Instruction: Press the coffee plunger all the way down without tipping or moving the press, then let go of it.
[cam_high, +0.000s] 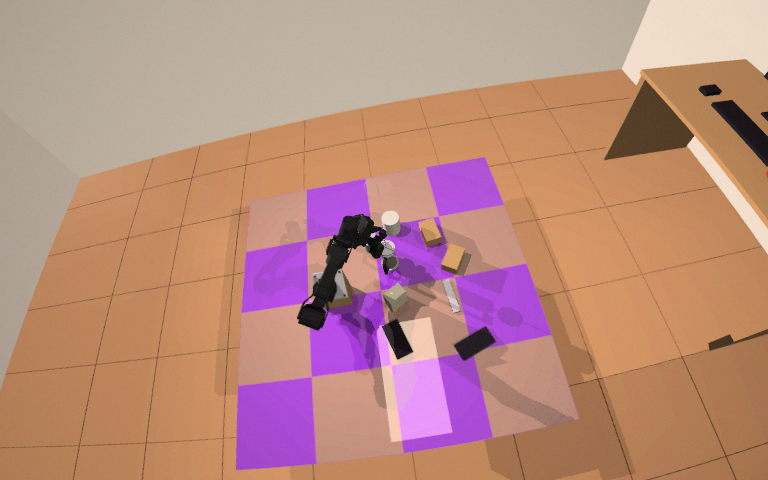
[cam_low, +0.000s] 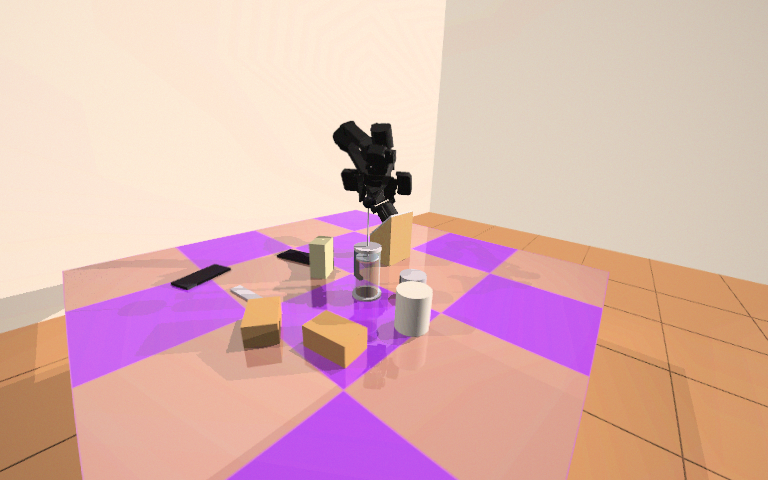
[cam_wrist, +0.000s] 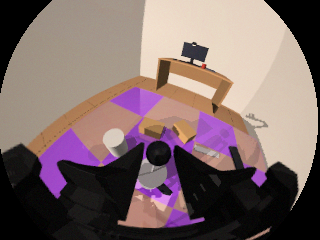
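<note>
The glass coffee press lies 1 cm behind my gripper tip, 2 cm to the right of it and 13 cm below it. From my gripper tip the other things lie so: grey-topped can: 8 cm behind, 10 cm to the left, 22 cm below; then cream box: 20 cm to the right, 20 cm below; then white cylinder: 2 cm ahead, 18 cm to the left, 21 cm below.
</note>
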